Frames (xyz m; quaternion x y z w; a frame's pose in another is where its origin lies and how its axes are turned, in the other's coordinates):
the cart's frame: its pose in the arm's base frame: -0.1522 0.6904 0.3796 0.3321 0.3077 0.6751 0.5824
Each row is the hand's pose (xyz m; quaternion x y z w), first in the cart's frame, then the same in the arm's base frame.
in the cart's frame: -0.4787 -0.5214 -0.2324 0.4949 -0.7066 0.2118 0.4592
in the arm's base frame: 0.0121 0.2784 -0.2190 0.9830 -0.0065 0.0464 0.1775
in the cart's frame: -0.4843 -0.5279 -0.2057 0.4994 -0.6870 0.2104 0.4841
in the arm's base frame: 0.0380 0.2744 -0.2089 0.9802 0.0161 0.0675 0.1854
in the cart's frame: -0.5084 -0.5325 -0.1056 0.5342 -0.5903 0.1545 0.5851
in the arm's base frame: 0.1239 0.2540 -0.1557 0.9515 0.1456 0.1246 0.2407
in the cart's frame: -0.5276 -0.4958 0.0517 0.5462 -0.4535 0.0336 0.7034
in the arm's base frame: 0.2314 0.2347 -0.0352 0.8683 0.3099 0.1758 0.3452
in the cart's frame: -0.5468 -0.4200 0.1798 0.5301 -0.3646 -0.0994 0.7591
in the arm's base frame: 0.2925 0.2093 0.0995 0.7764 0.4121 0.1704 0.4454
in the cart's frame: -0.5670 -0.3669 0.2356 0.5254 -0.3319 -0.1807 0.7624
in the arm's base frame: 0.3087 0.1839 0.1732 0.7276 0.4560 0.1376 0.4936
